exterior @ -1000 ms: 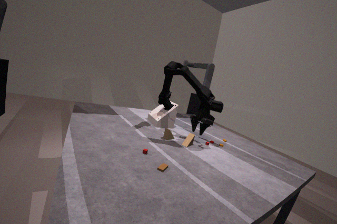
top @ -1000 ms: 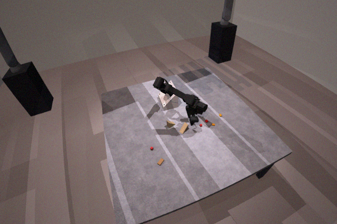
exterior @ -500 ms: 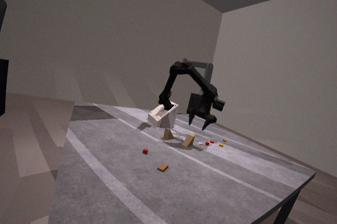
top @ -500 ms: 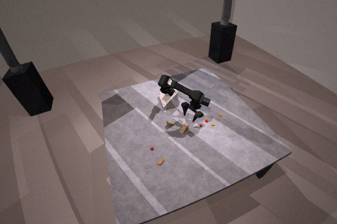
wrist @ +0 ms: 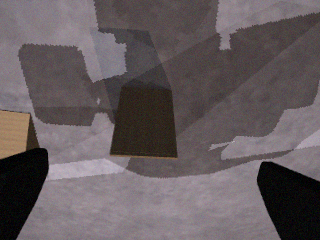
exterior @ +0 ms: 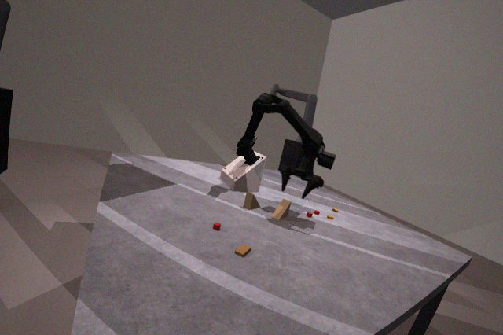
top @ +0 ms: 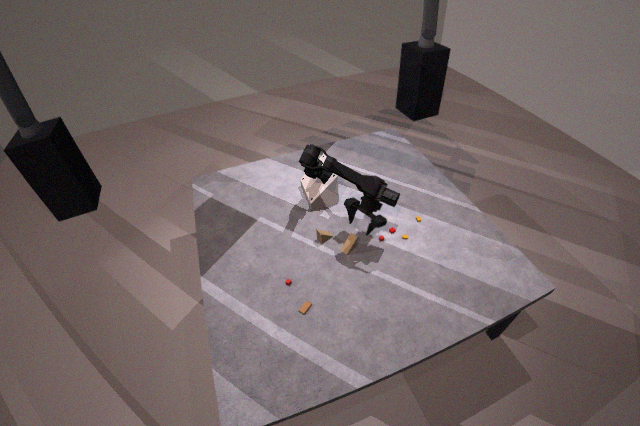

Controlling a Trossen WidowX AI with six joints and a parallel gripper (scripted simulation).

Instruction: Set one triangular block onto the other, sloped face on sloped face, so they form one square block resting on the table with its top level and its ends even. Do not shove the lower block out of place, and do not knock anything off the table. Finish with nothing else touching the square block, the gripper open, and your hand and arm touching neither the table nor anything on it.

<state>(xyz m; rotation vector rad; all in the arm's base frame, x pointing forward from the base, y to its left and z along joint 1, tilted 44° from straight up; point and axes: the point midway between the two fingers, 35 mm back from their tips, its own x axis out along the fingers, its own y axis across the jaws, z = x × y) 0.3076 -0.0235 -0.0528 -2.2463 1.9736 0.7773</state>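
Now: the tan wooden block 1 cm ahead of my gripper tip, 4 cm to the right of it and 7 cm below it. The rest, counted from my gripper tip: flat tan piece 19 cm ahead, 32 cm to the right, 8 cm below.
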